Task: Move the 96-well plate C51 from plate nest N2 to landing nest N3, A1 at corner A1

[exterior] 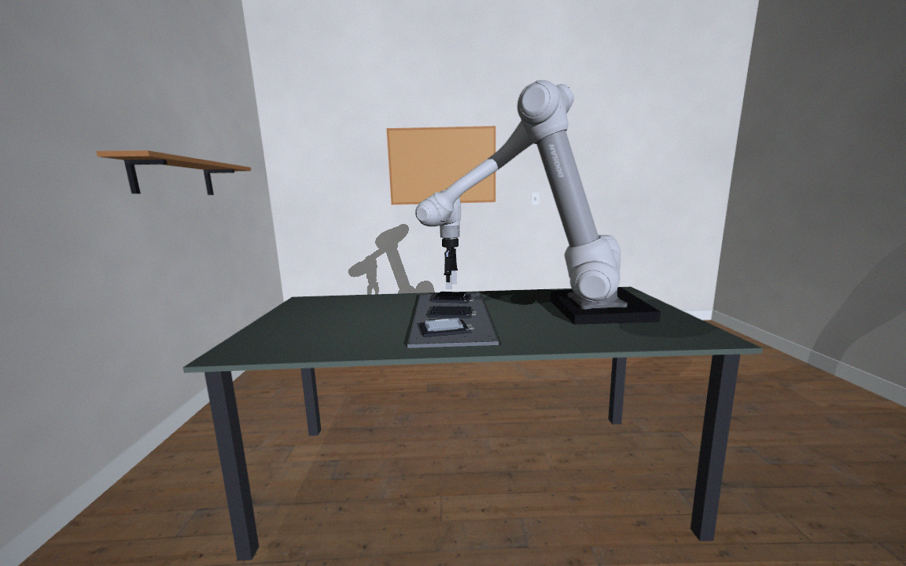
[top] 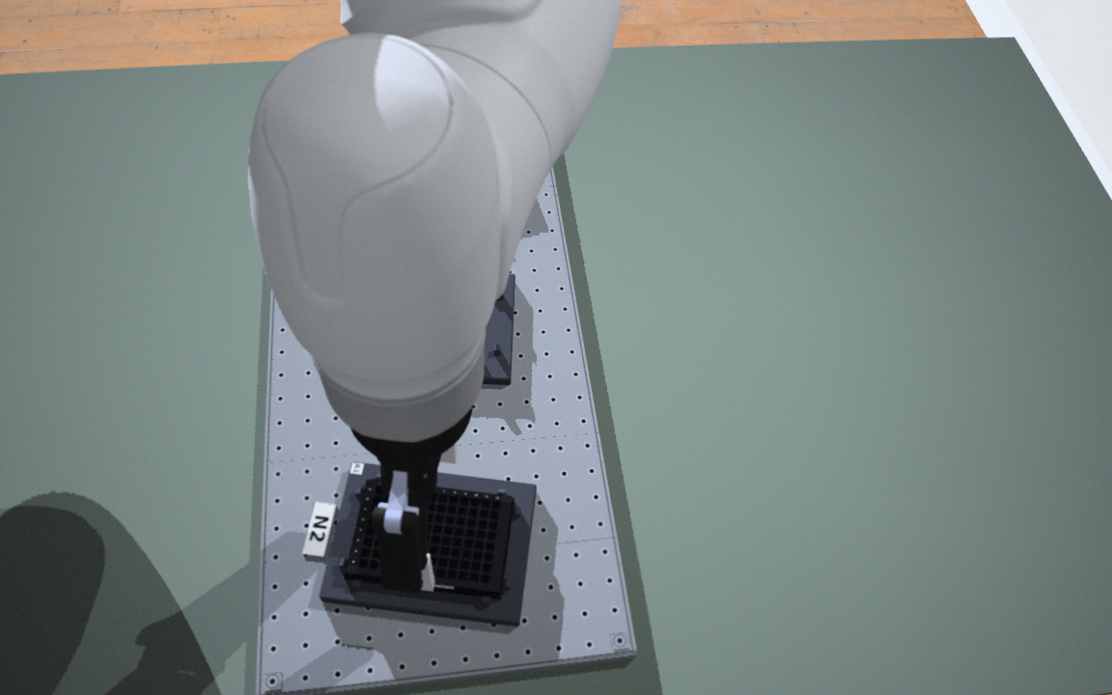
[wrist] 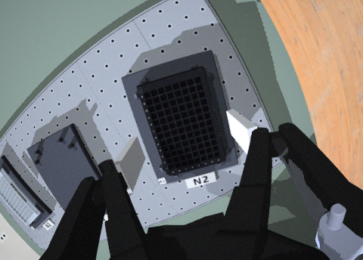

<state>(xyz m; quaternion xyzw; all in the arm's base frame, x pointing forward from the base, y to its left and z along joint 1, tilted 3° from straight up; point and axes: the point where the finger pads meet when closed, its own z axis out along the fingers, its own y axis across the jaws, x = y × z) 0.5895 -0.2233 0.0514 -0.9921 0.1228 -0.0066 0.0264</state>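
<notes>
Now: the black 96-well plate C51 60 mm below my hand. The rest, counted from my hand: plate nest N2: 80 mm below; N2 label: 90 mm behind, 80 mm below, 20 mm to the left; landing nest N3: 220 mm to the left, 80 mm below, 10 mm ahead.
</notes>
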